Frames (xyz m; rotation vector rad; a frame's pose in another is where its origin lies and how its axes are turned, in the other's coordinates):
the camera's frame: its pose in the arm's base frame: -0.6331 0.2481 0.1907 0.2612 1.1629 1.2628
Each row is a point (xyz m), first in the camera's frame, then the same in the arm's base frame.
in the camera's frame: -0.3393 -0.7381 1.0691
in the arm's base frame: 0.6991 0.1489 0.3257
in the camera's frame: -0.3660 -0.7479 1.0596
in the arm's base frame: 0.7012 0.1191 0.3286
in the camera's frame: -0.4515 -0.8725 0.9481
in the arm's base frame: 0.7000 -0.0435 0.2347
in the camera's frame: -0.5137 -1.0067 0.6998
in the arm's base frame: 0.5934 -0.2474 0.0598
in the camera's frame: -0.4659 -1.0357 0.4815
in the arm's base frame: 0.4322 -0.3094 -0.0849
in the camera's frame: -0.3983 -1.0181 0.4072
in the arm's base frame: 0.3537 -0.2778 -0.1419
